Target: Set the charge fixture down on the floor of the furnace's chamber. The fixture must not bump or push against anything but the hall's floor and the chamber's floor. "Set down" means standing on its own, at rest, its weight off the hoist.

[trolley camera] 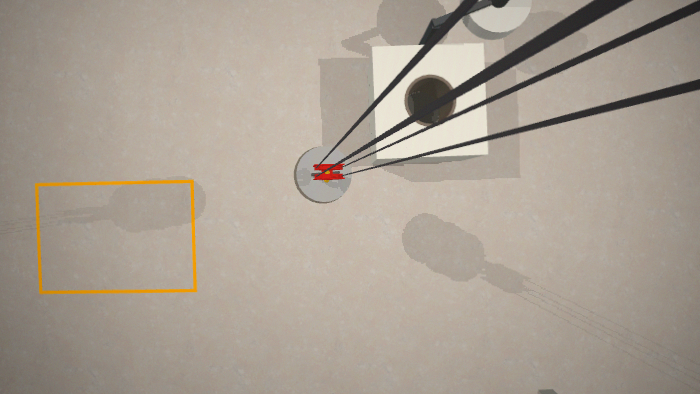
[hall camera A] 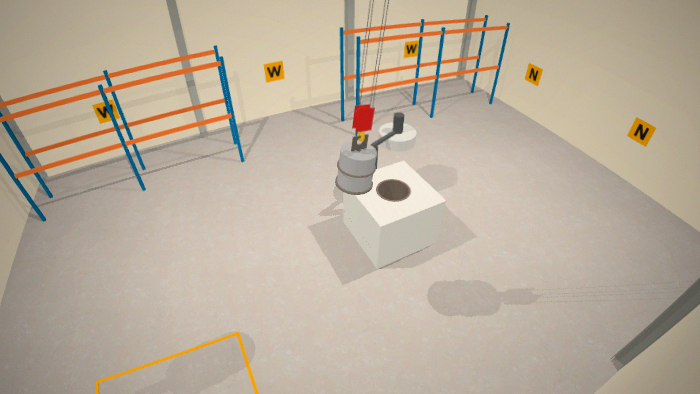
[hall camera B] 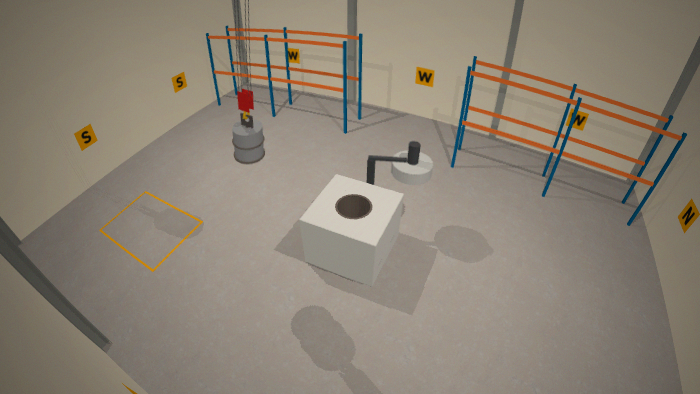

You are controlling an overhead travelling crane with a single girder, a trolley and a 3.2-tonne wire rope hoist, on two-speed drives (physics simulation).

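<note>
The charge fixture [hall camera A: 355,169] [hall camera B: 248,146] [trolley camera: 322,192], a grey drum with brown bands, hangs nearly upright. My gripper, the hook [hall camera A: 361,136] [hall camera B: 245,116] [trolley camera: 327,172] below the red block, is shut on its top lug. The white furnace [hall camera A: 410,235] [hall camera B: 337,255] [trolley camera: 470,60] has a round dark chamber opening [hall camera A: 393,190] [hall camera B: 353,206] [trolley camera: 425,90] in its top. In the trolley view the fixture hangs to the lower left of the furnace, apart from it in outline. In hall camera B it is left of and behind the furnace. The chamber's floor cannot be made out.
A dark arm [hall camera A: 385,138] [hall camera B: 371,172] and a round white lid [hall camera A: 405,143] [hall camera B: 412,176] [trolley camera: 500,20] are beside the furnace. A yellow floor outline [hall camera A: 167,357] [hall camera B: 174,206] [trolley camera: 38,240] lies off to one side. Racks [hall camera A: 342,75] [hall camera B: 345,87] stand along the W wall.
</note>
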